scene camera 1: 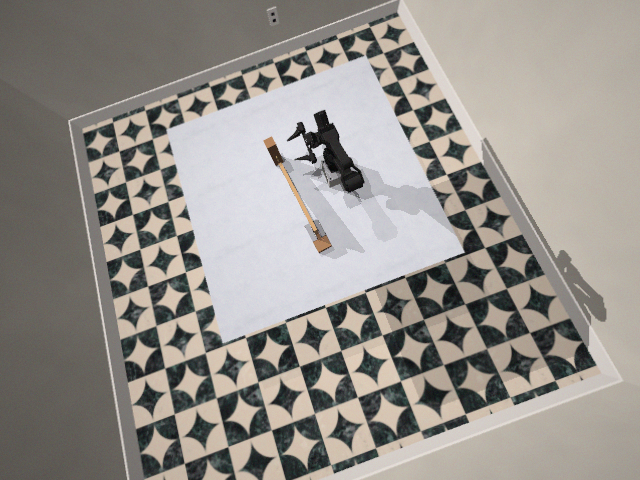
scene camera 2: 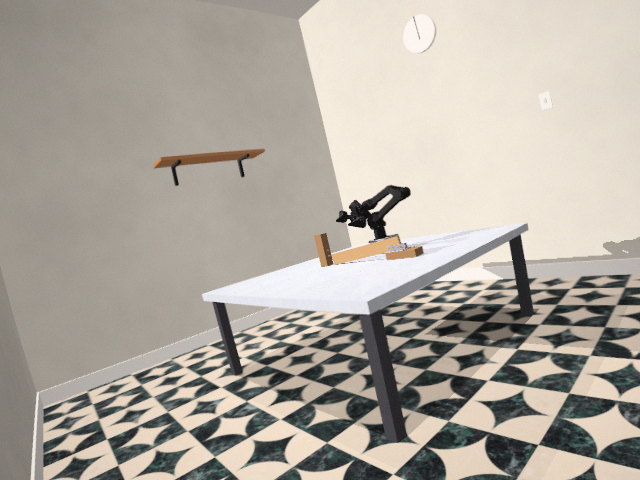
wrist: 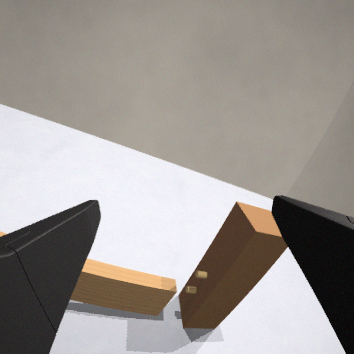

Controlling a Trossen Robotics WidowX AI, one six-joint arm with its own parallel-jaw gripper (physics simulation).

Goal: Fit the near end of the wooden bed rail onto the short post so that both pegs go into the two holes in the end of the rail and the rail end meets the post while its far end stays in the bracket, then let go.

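Pixels of known places: gripper, between the fingertips: [scene camera 1: 290, 150] [scene camera 2: 342, 222] [wrist: 187, 206]; arm's base, origin of its link: [scene camera 1: 334, 165] [scene camera 2: 381, 238].
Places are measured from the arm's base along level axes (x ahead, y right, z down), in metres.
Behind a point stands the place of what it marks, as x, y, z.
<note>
The wooden rail [scene camera 1: 297, 197] @[0.241, -0.097, -0.001] [scene camera 2: 364, 251] @[0.247, -0.094, 0.028] [wrist: 120, 291] @[0.252, 0.072, 0.034] slopes down from its far end at the clear bracket [scene camera 1: 313, 228] @[0.216, -0.287, -0.021] [scene camera 2: 397, 247] @[0.221, -0.296, 0.030] to its near end, low beside the short post [scene camera 1: 273, 153] @[0.282, 0.163, -0.039] [scene camera 2: 322, 250] @[0.302, 0.170, -0.011] [wrist: 235, 265] @[0.251, 0.172, -0.053]. The post stands upright. In the wrist view, an upper peg [wrist: 201, 274] @[0.272, 0.157, -0.007] and a lower peg [wrist: 191, 289] @[0.272, 0.157, 0.025] stick out of its side, bare, with a gap between them and the rail end. The holes in the rail end do not show. My gripper [scene camera 1: 293, 149] @[0.194, 0.083, -0.135] [scene camera 2: 344, 221] @[0.194, 0.083, -0.135] [wrist: 187, 206] @[0.194, 0.083, -0.135] is open and empty, above and to the arm's side of the post.
The bracket is at a low wooden block [scene camera 1: 322, 243] @[0.199, -0.360, 0.045] [scene camera 2: 405, 253] @[0.242, -0.347, 0.058] on the white table [scene camera 1: 232, 222] @[0.627, -0.073, 0.080] [scene camera 2: 305, 290] @[0.745, -0.230, 0.080] [wrist: 50, 155] @[0.586, -0.204, 0.080]. The arm [scene camera 1: 336, 147] @[0.009, -0.047, -0.244] [scene camera 2: 382, 206] @[0.021, -0.084, -0.172] is close to the rail. A wall shelf [scene camera 2: 209, 157] hangs well away from the table.
</note>
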